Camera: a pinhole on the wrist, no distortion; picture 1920 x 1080 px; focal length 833.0 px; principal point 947.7 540.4 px. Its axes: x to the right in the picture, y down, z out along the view. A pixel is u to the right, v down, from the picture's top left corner.
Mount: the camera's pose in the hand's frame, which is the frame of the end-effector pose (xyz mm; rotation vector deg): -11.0 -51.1 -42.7 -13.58 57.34 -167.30
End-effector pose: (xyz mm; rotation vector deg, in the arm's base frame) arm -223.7 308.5 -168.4 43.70 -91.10 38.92
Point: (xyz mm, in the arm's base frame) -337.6 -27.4 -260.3
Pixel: 1168.8 79.3
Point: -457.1 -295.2 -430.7
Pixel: 1314.4 94.7
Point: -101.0 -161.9 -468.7
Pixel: 1542.6 597.5
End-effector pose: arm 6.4 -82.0 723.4 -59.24 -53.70 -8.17
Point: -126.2 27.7 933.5
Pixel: 724.0 313.6
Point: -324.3 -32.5 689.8
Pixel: 1856.2 120.3
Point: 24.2 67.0 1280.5
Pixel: 110.2 601.1
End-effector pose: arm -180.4 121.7 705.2 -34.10 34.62 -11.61
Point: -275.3 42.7 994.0
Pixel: 1848.8 790.5
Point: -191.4 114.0 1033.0
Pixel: 1573.6 420.2
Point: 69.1 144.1 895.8
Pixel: 757.4 62.4
